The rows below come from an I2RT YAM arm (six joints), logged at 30 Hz.
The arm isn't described. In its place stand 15 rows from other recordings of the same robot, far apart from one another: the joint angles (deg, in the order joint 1, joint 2, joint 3, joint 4, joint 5, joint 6), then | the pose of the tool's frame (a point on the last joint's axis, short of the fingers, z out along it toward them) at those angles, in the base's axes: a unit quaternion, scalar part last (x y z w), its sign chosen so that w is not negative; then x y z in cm.
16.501 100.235 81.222 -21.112 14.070 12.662 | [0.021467, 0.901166, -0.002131, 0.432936, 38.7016, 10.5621, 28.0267]
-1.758 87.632 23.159 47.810 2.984 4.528 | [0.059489, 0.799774, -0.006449, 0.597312, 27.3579, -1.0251, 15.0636]
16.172 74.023 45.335 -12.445 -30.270 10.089 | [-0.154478, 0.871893, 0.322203, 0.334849, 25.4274, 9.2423, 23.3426]
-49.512 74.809 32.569 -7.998 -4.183 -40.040 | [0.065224, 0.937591, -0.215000, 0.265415, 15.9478, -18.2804, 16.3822]
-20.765 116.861 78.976 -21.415 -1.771 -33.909 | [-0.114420, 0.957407, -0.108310, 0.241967, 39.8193, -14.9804, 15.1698]
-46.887 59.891 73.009 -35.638 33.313 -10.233 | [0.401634, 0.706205, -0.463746, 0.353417, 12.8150, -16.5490, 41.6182]
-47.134 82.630 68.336 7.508 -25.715 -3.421 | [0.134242, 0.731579, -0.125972, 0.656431, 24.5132, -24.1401, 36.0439]
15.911 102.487 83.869 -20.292 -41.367 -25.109 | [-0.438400, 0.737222, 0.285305, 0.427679, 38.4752, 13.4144, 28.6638]
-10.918 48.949 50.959 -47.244 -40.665 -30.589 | [-0.278478, 0.831700, 0.173915, 0.447749, 16.1984, -0.7620, 30.9435]
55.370 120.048 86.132 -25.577 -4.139 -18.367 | [-0.586067, 0.765628, 0.116471, 0.238274, 25.0526, 36.7274, 16.0761]
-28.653 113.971 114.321 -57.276 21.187 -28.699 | [0.051949, 0.942318, -0.288875, 0.160899, 37.1508, -21.7661, 32.6403]
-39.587 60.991 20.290 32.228 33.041 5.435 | [0.449534, 0.599731, -0.389695, 0.535145, 15.6828, -15.4866, 21.4801]
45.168 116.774 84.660 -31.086 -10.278 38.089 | [-0.080533, 0.965736, 0.218461, 0.114645, 29.6890, 30.7646, 17.2457]
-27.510 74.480 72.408 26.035 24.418 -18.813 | [0.217195, 0.517607, -0.428290, 0.708151, 25.3615, -14.8672, 46.2197]
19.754 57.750 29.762 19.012 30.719 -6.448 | [0.001412, 0.753035, -0.127447, 0.645518, 21.9742, 5.9591, 25.8461]
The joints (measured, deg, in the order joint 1, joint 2, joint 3, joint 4, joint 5, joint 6), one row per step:
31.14 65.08 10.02 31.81 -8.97 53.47
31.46 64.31 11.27 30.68 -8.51 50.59
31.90 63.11 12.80 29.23 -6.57 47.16
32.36 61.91 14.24 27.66 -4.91 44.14
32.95 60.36 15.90 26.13 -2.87 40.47
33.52 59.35 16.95 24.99 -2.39 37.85
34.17 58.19 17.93 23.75 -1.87 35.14
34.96 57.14 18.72 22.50 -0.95 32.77
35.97 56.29 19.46 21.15 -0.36 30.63
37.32 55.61 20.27 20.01 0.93 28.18
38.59 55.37 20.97 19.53 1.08 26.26
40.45 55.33 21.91 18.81 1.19 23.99
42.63 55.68 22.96 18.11 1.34 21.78
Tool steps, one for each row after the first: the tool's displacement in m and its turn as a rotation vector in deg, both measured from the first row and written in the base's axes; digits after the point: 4 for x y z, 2 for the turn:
0.0023 0.0024 0.0068 -1.70 -2.59 1.00
0.0050 0.0045 0.0161 -4.13 -6.08 0.90
0.0069 0.0064 0.0249 -6.30 -9.03 0.87
0.0084 0.0085 0.0364 -8.78 -12.85 0.71
0.0083 0.0105 0.0436 -10.32 -15.23 1.63
0.0074 0.0124 0.0508 -11.95 -17.65 2.58
0.0058 0.0142 0.0566 -13.62 -19.64 3.21
0.0036 0.0167 0.0613 -15.14 -21.22 4.33
0.0012 0.0201 0.0663 -17.03 -23.14 5.20
-0.0010 0.0242 0.0703 -18.00 -24.83 6.83
-0.0042 0.0305 0.0748 -19.17 -26.69 9.21
-0.0078 0.0381 0.0786 -20.33 -28.42 11.90

